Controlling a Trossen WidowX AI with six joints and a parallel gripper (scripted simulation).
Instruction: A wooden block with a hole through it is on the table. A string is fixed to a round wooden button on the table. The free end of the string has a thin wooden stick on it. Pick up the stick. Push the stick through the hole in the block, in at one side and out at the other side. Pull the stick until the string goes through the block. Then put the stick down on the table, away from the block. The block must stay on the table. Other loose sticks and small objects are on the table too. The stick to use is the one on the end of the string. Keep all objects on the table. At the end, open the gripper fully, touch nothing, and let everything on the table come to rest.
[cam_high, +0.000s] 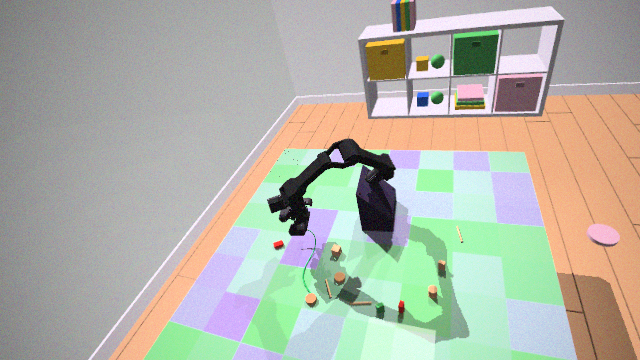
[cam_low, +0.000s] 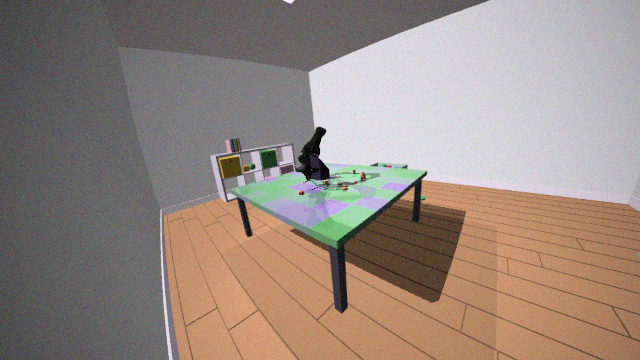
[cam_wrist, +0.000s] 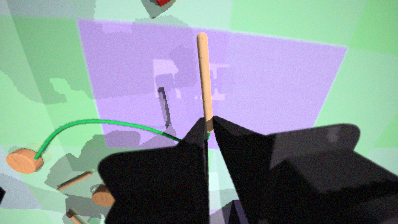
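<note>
Now: gripper tip 14 cm to the right of the wooden block, 6 cm short of it and 4 cm above it. From my gripper tip the other things lie so: wooden cylinder 50 cm to the left, 19 cm ahead, 4 cm below; green block 34 cm to the left, 27 cm ahead, 4 cm below.
</note>
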